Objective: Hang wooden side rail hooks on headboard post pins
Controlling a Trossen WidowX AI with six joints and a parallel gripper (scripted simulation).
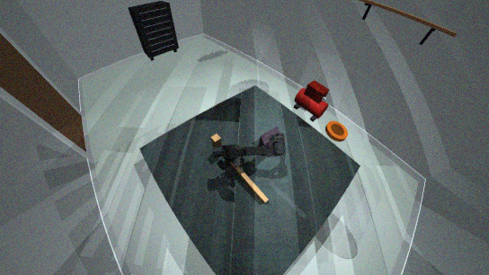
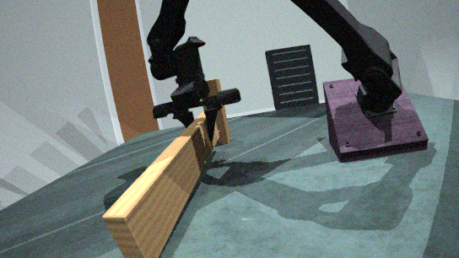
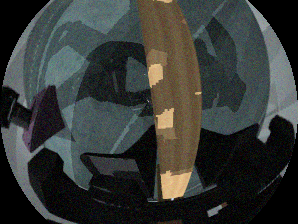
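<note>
Right now the headboard post is 160 mm to the right of my gripper tip and 40 mm above it.
</note>
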